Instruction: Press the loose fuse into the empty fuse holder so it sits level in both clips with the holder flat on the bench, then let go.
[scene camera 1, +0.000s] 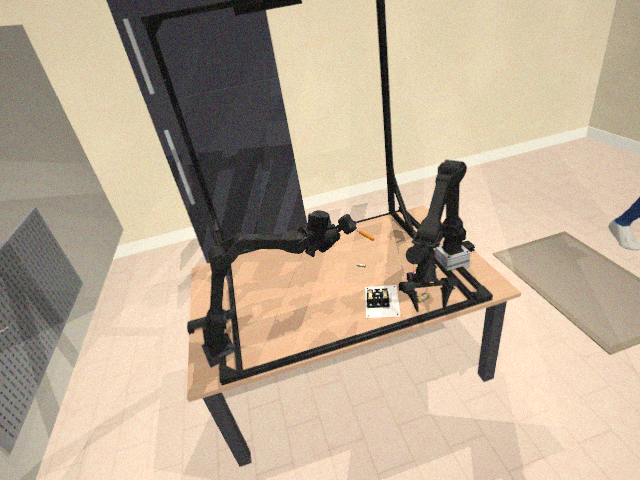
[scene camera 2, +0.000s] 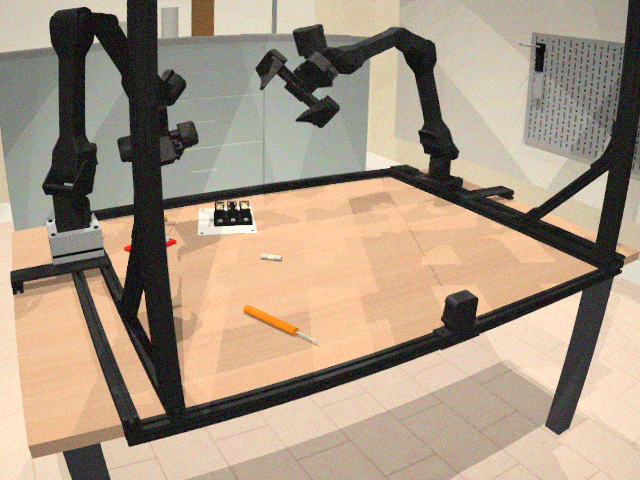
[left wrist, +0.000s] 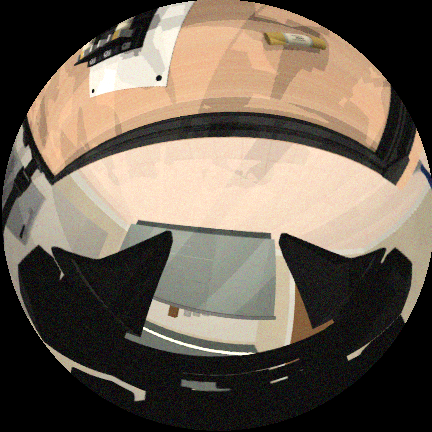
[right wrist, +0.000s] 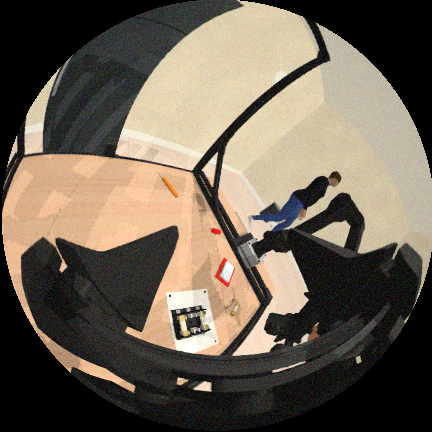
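Where they show: left gripper, between the fingertips: (scene camera 1: 430, 310) (left wrist: 227, 237) (right wrist: 269, 350); right gripper, between the fingertips: (scene camera 2: 279, 103) (right wrist: 234, 232); left arm's base, origin of its link: (scene camera 1: 452, 249) (scene camera 2: 72, 224) (right wrist: 257, 249); right arm's base, origin of its link: (scene camera 1: 218, 347) (scene camera 2: 439, 177).
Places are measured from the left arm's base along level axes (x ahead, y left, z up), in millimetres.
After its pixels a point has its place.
Note:
The loose fuse (scene camera 1: 423, 297) @[x 203, y 143, z -64 mm] (left wrist: 296, 40) (right wrist: 235, 307) @[x 201, y 134, z -65 mm], with brass ends and a pale label, lies on the table beside the white plate. The black fuse holder (scene camera 1: 377, 298) @[x 360, y 77, z -66 mm] (scene camera 2: 233, 214) @[x 350, y 50, z -53 mm] (right wrist: 192, 322) @[x 354, y 83, z -66 mm] sits on that white plate (scene camera 1: 391, 311) @[x 336, y 152, z -75 mm] (scene camera 2: 206, 227) @[x 290, y 59, z -75 mm] (left wrist: 112, 82) @[x 381, y 152, z -75 mm] (right wrist: 206, 345) @[x 352, y 168, z -75 mm]. In the right wrist view, fuses fill its two outer places and the middle looks empty. My left gripper (scene camera 1: 431, 307) @[x 252, y 289, z 20 mm] (left wrist: 227, 237) @[x 252, y 289, z 20 mm] is open and empty, above the table near the loose fuse; a post partly hides it in scene camera 2. My right gripper (scene camera 2: 281, 105) @[x 407, y -52, z 193 mm] (right wrist: 234, 232) @[x 407, y -52, z 193 mm] is open and empty, high above the table.
A small white cylinder (scene camera 1: 361, 265) @[x 343, y -149, z -71 mm] (scene camera 2: 270, 257) @[x 340, y -156, z -71 mm] and an orange screwdriver (scene camera 1: 366, 235) @[x 242, y -354, z -67 mm] (scene camera 2: 270, 320) @[x 238, y -368, z -67 mm] (right wrist: 170, 186) @[x 241, y -354, z -65 mm] lie on the table. A red-rimmed tray (right wrist: 226, 272) @[x 163, y 16, z -63 mm] and a small red piece (right wrist: 216, 231) @[x 111, y -138, z -63 mm] lie near the left arm's base. A black frame (scene camera 2: 310, 378) edges the table.

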